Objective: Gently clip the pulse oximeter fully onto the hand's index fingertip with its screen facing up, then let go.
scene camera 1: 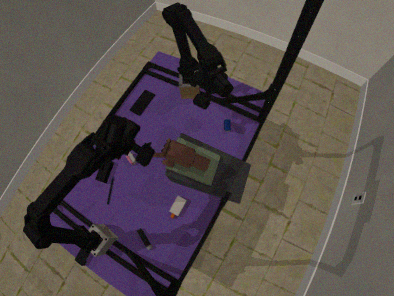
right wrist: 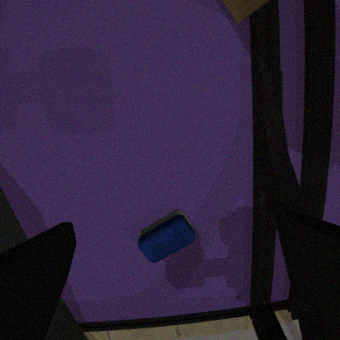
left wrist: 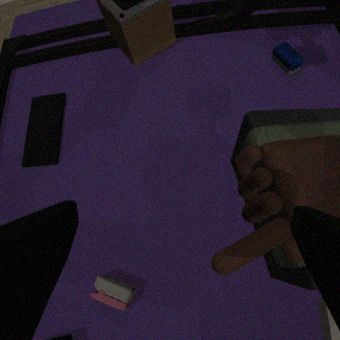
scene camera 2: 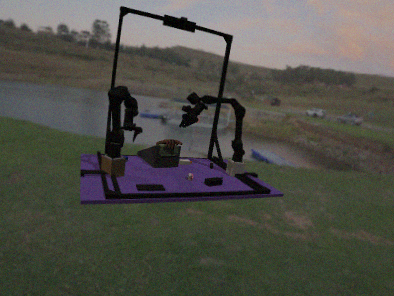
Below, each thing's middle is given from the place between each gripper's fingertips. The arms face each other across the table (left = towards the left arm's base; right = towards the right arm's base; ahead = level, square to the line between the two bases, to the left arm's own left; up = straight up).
Now: the index finger (left wrist: 276,231) 11 cm below my left hand, 4 cm behind it and 2 cm to the left of it. The rest, counted from my left hand: blue block (right wrist: 173,231) (30 cm to the right, 29 cm below, 22 cm behind); green pad on dark block (scene camera 1: 226,173) (26 cm below, 24 cm behind, 5 cm to the right).
The blue block lies 100 mm behind my right hand, 20 mm to the left of it and 150 mm below it. The rest, counted from my right hand: green pad on dark block (120 mm behind, 270 mm to the left, 120 mm below); then index finger (70 mm ahead, 340 mm to the left, 30 mm above).
